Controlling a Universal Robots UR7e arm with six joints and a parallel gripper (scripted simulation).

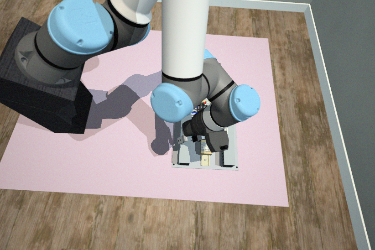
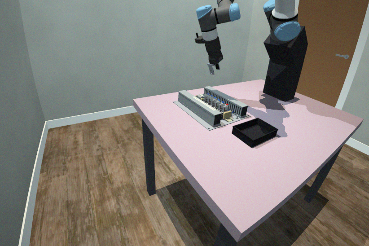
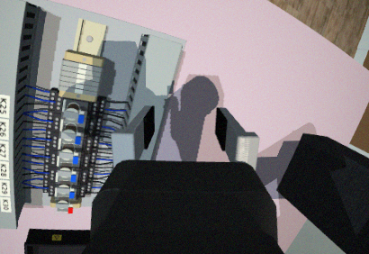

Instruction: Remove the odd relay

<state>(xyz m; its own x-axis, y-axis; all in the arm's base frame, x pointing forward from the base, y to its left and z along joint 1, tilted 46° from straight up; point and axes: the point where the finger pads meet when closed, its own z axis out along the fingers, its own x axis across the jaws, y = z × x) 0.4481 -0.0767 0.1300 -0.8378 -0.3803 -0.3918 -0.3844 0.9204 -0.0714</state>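
Right now the red-button relay is 40 mm ahead of my hand, 210 mm to the left of it and 140 mm below it. The rest, counted from my hand: black parts tray: 10 mm behind, 370 mm to the left, 170 mm below; grey relay panel: 60 mm ahead, 110 mm to the left, 150 mm below.
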